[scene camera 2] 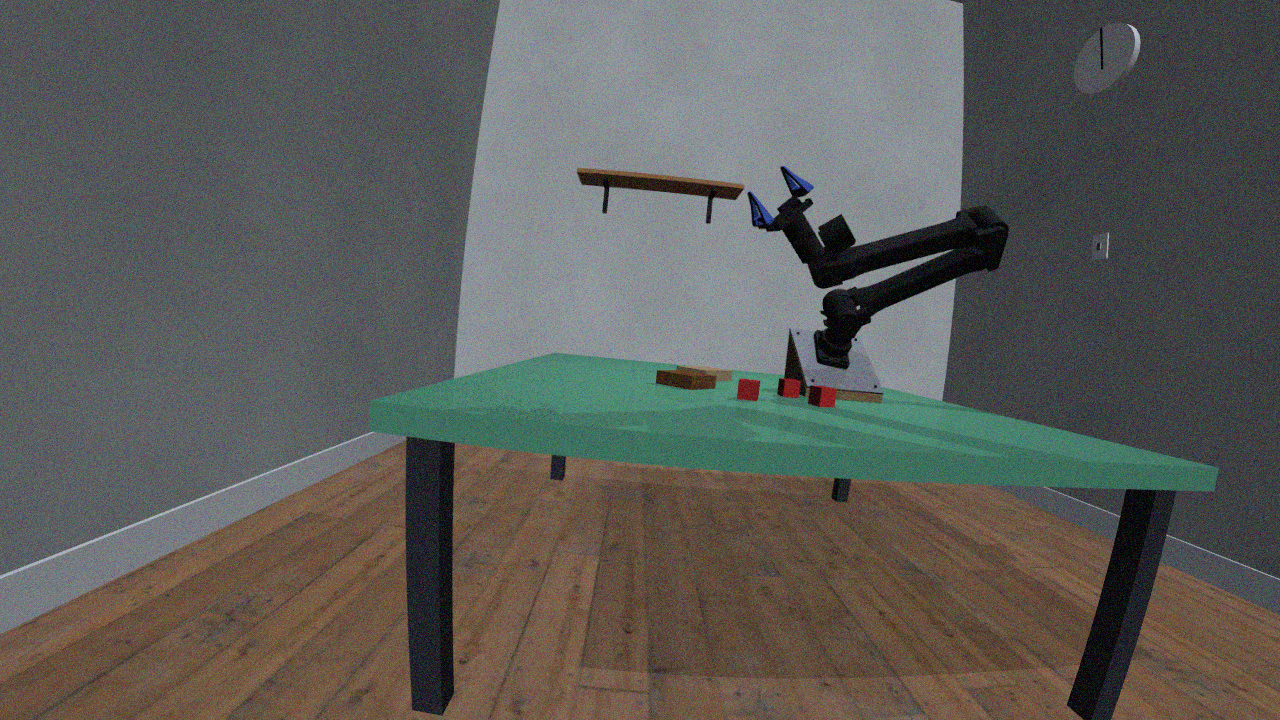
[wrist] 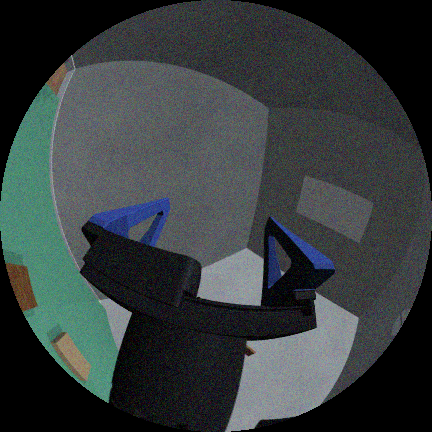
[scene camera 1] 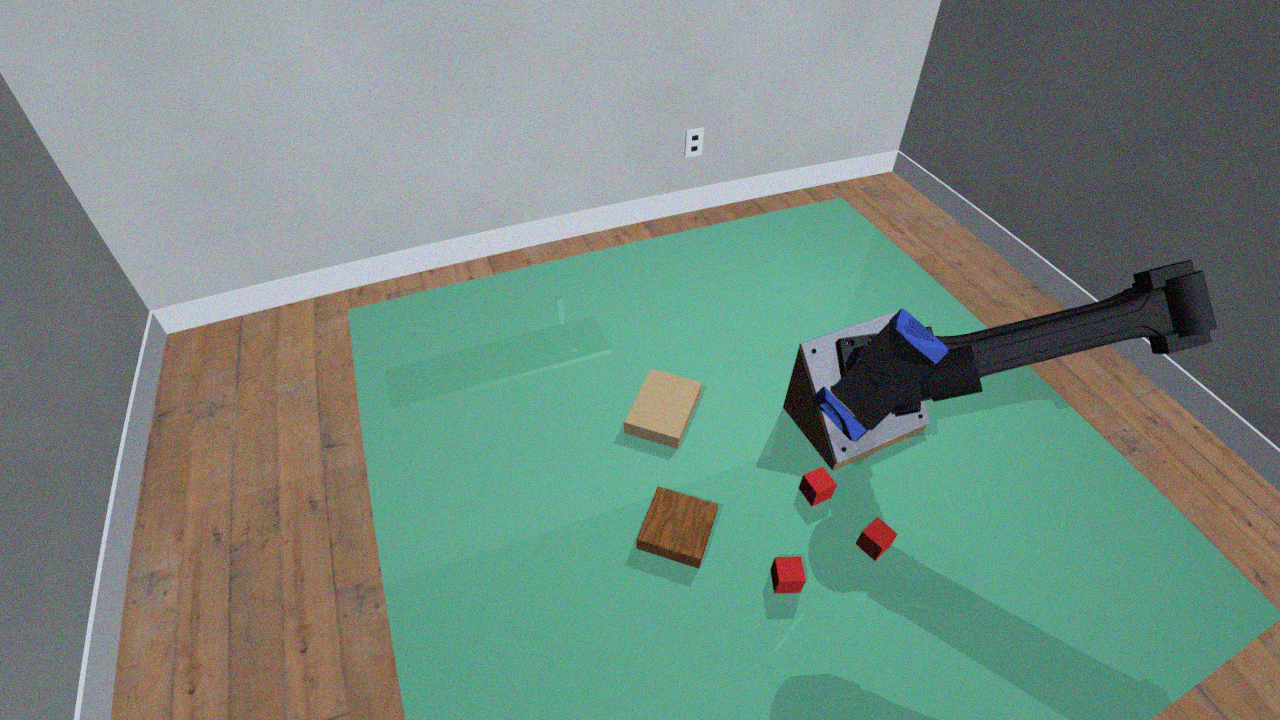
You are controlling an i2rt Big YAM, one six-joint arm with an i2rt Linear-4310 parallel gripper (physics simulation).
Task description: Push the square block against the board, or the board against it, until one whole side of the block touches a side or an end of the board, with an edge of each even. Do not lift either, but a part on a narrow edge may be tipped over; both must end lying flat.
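The square block, dark brown wood, lies flat on the green table. The board, light tan and slightly longer than wide, lies flat behind it in scene camera 1. They are apart, with a strip of green between them and their sides roughly parallel. In scene camera 2 the block partly hides the board. My gripper is open and empty, high above the table, with its fingers pointing upward, far from both parts.
Three red cubes lie right of the block, between it and the arm's side. The arm's wedge-shaped base stands behind them. A wall shelf hangs beyond the table.
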